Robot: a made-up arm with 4 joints.
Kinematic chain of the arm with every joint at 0, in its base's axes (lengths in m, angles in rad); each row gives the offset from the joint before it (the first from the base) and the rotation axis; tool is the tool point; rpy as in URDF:
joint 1: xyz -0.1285 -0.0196 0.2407 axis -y
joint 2: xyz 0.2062 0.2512 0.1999 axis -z
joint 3: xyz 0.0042 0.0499 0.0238 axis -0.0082 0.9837 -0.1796
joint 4: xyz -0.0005 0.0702 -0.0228 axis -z
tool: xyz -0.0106 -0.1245 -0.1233 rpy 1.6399 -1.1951 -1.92
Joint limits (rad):
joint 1: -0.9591..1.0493
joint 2: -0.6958..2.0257
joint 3: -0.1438..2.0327
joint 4: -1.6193..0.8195
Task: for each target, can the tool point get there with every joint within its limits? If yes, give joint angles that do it. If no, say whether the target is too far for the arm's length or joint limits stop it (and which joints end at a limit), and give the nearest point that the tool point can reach.
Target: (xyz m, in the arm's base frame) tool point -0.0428 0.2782 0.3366
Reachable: yes | joints 0.2898 -0.1156 1.2145 -1.1627
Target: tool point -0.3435 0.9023 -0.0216
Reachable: no: too far | nearest point 0.0440 0.4030 0.1457 | short by 0.654 m
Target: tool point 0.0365 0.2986 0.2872
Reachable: yes | joints -0.5309 0.5931 1.0285 -0.3492
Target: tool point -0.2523 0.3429 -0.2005
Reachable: no: joint limits stop it (at a limit: joint 1, joint 4) | nearest point 0.0500 0.3160 0.0363 | short by 0.385 m
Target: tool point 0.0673 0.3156 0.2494
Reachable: yes | joints -0.4714 1.0280 0.2510 0.4012
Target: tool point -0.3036 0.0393 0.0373
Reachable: no: joint limits stop it (at a limit: joint 1, joint 2, joint 4) | nearest point -0.2655 0.2201 0.3126 | short by 0.332 m
